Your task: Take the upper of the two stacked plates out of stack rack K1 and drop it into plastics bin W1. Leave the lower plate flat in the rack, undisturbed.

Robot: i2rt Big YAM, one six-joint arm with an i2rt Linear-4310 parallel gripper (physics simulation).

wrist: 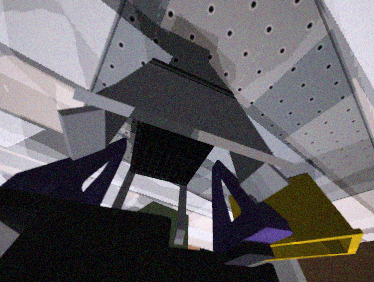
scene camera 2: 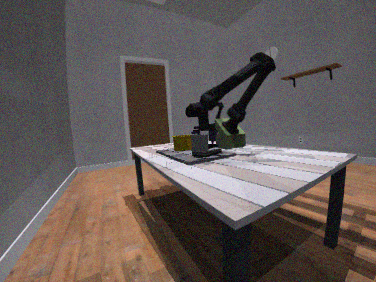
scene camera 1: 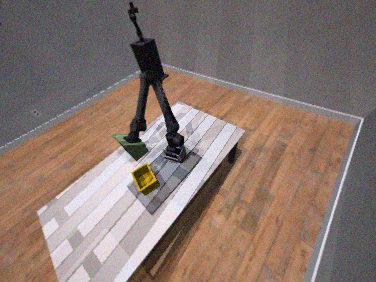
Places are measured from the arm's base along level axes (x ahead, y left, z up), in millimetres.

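Pixels of known places: gripper, fingertip midpoint: (wrist: 173, 153) (scene camera 1: 175, 152); arm's base, origin of the base link: (scene camera 2: 230, 128) (scene camera 1: 132, 140).
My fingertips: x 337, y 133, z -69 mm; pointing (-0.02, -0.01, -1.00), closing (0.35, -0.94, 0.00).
Observation:
Ahead of a thing's pixels: the offset from my fingertips to its middle. Level surfaces: height alone.
Stack rack K1 {11 mm back, 2 mm right, 2 mm down} (scene camera 1: 176, 160) (scene camera 2: 199, 143) (wrist: 84, 134) is grey, with upright walls. In the wrist view the black gridded top of the upper plate {4 mm back, 0 mm left, 17 mm down} (wrist: 170, 154) shows in it, lying about flat; the lower plate cannot be made out. My gripper (wrist: 173, 153) is open and empty, pointing down low over the rack; its purple fingers appear on either side of the plate in the wrist view. In scene view 2 the rack wall hides most of the fingers, so their exact height is unclear. Plastics bin W1 {33 mm back, 286 mm right, 12 mm down} (scene camera 1: 145, 179) (scene camera 2: 181, 142) (wrist: 312, 207) is yellow and open-topped, beside the rack.
Rack and bin stand on a grey perforated board {13 mm ahead, 153 mm right, 68 mm down} (scene camera 1: 152, 204) (wrist: 250, 30) on the striped table {75 mm down} (scene camera 1: 80, 220) (scene camera 2: 280, 172). The arm rises from a green wedge-shaped base (scene camera 1: 131, 148) (scene camera 2: 235, 139) behind them. A wall shelf (scene camera 2: 311, 72) is far off.

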